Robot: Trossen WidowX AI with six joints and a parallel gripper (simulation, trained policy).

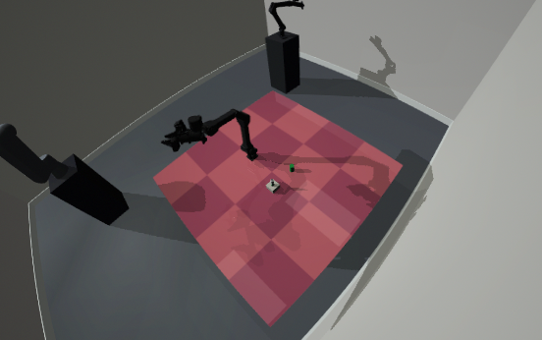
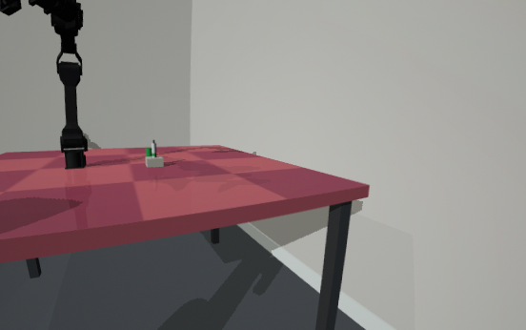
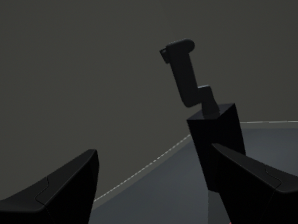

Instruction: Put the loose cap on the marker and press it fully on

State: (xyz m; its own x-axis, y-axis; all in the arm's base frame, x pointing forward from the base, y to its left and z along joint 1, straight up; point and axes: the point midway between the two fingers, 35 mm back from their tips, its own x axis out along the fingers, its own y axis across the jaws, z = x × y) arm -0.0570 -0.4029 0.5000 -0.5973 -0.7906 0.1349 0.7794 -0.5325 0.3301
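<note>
My gripper tip is now 530 mm to the right of the green cap, 480 mm above it and 370 mm short of it. From my gripper tip the other things lie so: holder block: 490 mm below, 370 mm ahead, 350 mm to the left.
</note>
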